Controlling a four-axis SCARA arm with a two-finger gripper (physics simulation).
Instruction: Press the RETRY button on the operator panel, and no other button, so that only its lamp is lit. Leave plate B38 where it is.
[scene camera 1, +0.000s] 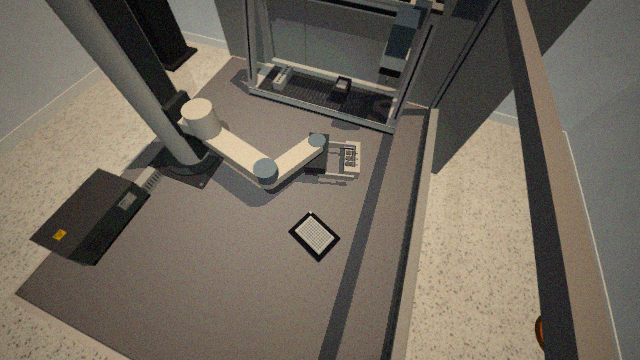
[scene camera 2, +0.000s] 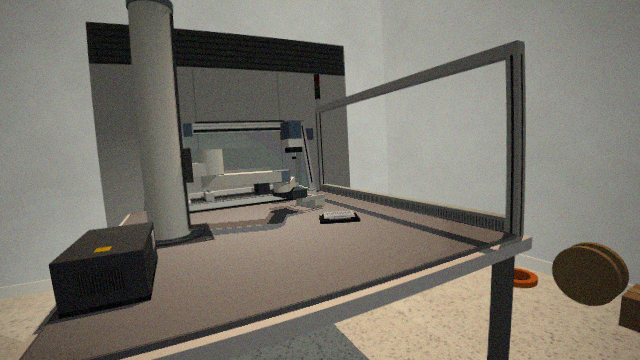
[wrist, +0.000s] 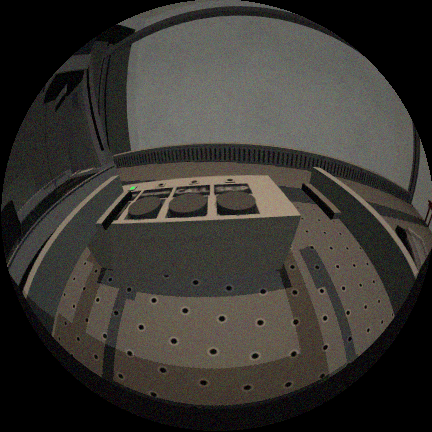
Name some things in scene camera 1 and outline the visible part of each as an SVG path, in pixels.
The gripper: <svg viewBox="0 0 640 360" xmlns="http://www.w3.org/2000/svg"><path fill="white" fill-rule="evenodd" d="M319 133L326 138L325 150L304 165L304 172L317 173L317 176L353 180L354 175L327 173L325 171L328 145L354 150L355 144L329 141L329 134Z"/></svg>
A plate B38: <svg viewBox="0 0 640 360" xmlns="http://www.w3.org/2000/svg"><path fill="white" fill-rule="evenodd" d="M309 216L295 232L319 255L333 241L334 237L312 216Z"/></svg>
